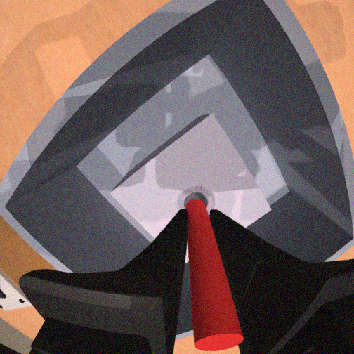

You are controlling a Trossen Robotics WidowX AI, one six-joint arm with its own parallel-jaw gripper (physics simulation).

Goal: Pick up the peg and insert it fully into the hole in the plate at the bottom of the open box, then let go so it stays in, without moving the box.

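Observation:
The red peg [212,280] is held between the two black fingers of my gripper [197,215], which is shut on it. The peg's far end lies over the lower part of the round hole [196,194] in the pale plate [195,155], hiding part of it. A dark part of the hole still shows just beyond the peg's end; whether the tip has entered it I cannot tell. The plate lies at the bottom of the open grey box [55,225], and my fingers reach over the box's near side.
The box's dark walls stand around the plate on the sides that show, with a lighter floor strip [195,87] beyond it. The orange-brown table top [30,40] surrounds the box. A white object [14,295] with dark marks shows at the lower left edge.

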